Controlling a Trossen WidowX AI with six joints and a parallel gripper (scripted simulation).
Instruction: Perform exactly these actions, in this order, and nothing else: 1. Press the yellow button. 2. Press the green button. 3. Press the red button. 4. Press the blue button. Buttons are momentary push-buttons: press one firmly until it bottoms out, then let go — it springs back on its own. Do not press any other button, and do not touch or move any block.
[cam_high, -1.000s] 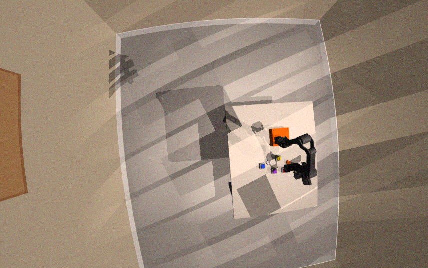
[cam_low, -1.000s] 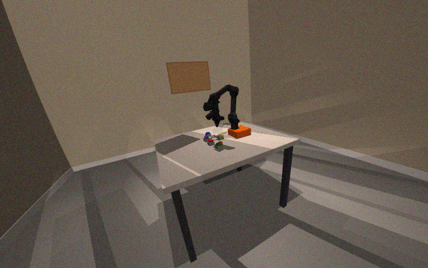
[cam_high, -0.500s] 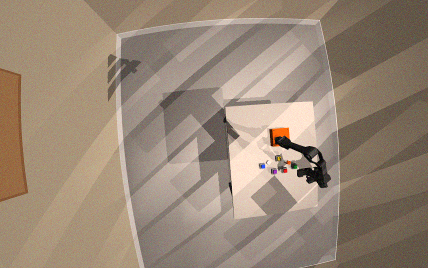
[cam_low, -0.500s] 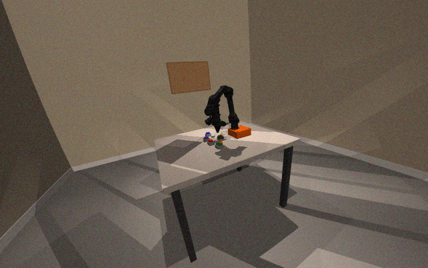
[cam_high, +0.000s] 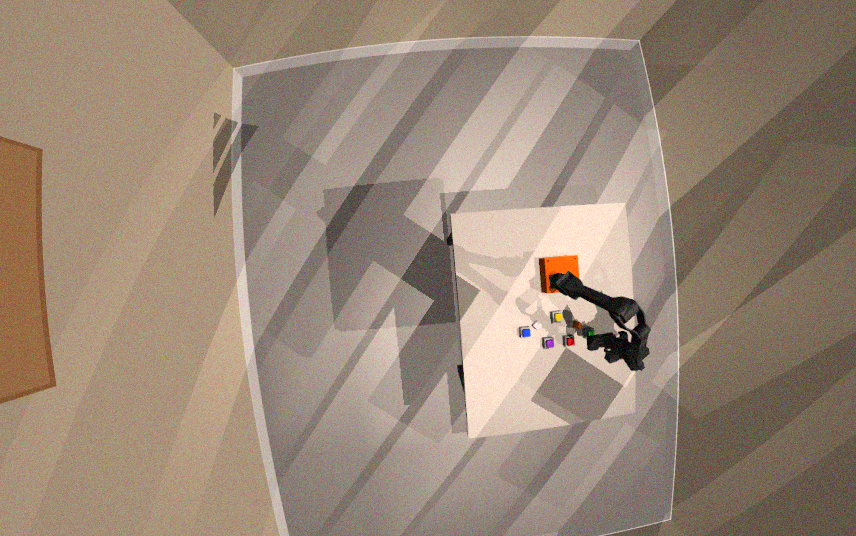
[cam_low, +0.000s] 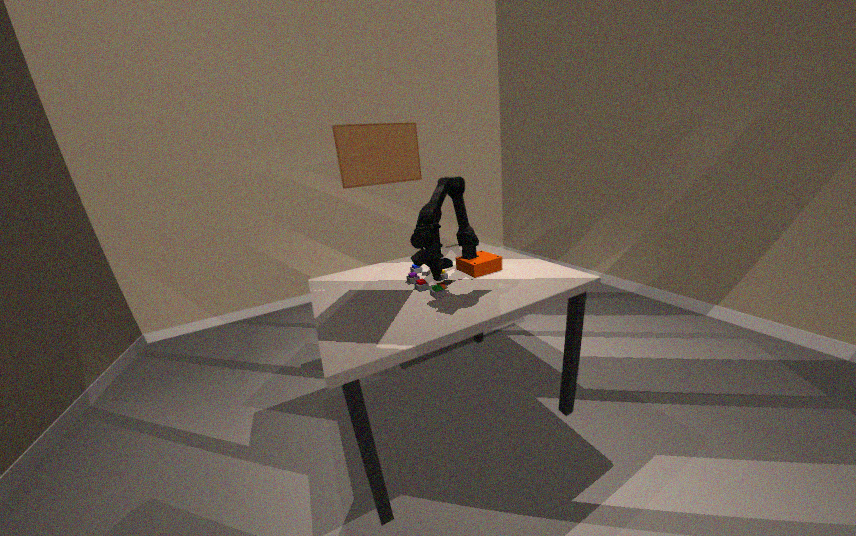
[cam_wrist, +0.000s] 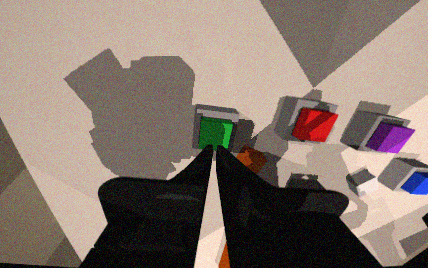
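The green button lies 30 mm below my gripper tip. The rest, counted from my gripper tip: red button 10 mm ahead, 110 mm to the right, 30 mm below; yellow button 120 mm behind, 150 mm to the right, 30 mm below; small orange block 50 mm behind, 50 mm to the right, 60 mm below.
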